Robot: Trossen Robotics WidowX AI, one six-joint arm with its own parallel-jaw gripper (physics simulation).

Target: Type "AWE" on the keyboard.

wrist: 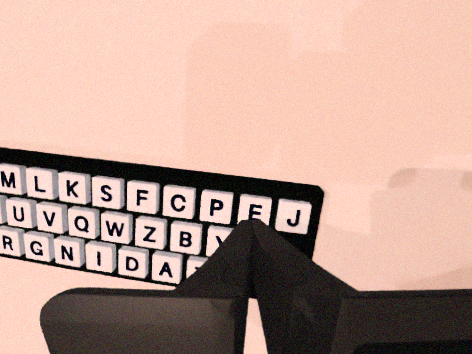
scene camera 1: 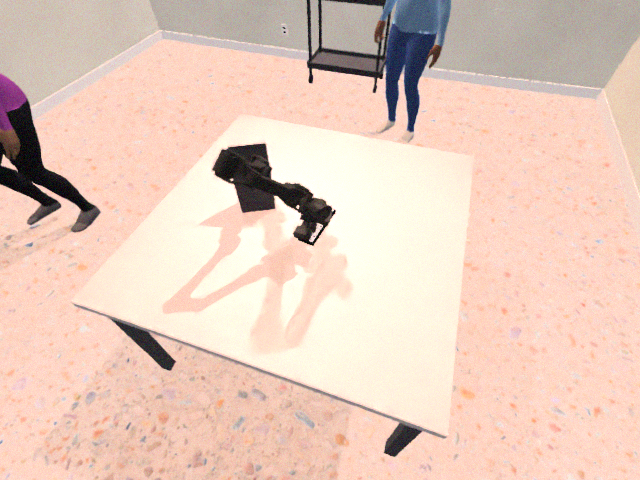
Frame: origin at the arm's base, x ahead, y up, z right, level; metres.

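Where they show: gripper, fingertip midpoint: (wrist: pixel 250 229) (scene camera 1: pixel 314 231); arm's base, link origin: (scene camera 1: pixel 257 166).
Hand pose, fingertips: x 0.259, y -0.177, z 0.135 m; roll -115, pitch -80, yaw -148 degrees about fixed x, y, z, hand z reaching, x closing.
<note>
Things, the pixels of their top centre, and the offset from my fingertips. Level surfaces: height alone.
- black keyboard, top centre: (wrist: pixel 123 230) (scene camera 1: pixel 317 222) dx -0.005, dy -0.025, dz -0.072 m
- W key, top centre: (wrist: pixel 114 229) dx -0.004, dy -0.025, dz -0.077 m
- E key, top centre: (wrist: pixel 254 212) dx -0.002, dy -0.025, dz +0.001 m
- white table, surface height: dy -0.041 m
A black keyboard (scene camera 1: pixel 316 233) (wrist: pixel 295 187) with white letter keys lies on the table, partly hidden by the arm in the scene view. In the wrist view its right end shows, with the A key (wrist: pixel 166 269) in the bottom row, the W key (wrist: pixel 115 228) in the middle row and the E key (wrist: pixel 256 207) in the top row. My gripper (scene camera 1: pixel 303 230) (wrist: pixel 250 229) is shut and empty. Its tips cover the lower part of the E key in the wrist view and hide keys below it. The height of the tips over the keys is hard to tell.
The white table (scene camera 1: pixel 403 289) carries the arm's dark base plate (scene camera 1: pixel 255 198) at its back left. Arm shadows fall across the table. A person in blue (scene camera 1: pixel 408 56) stands behind it near a black shelf cart (scene camera 1: pixel 345 60); another person (scene camera 1: pixel 31 149) is at the left.
</note>
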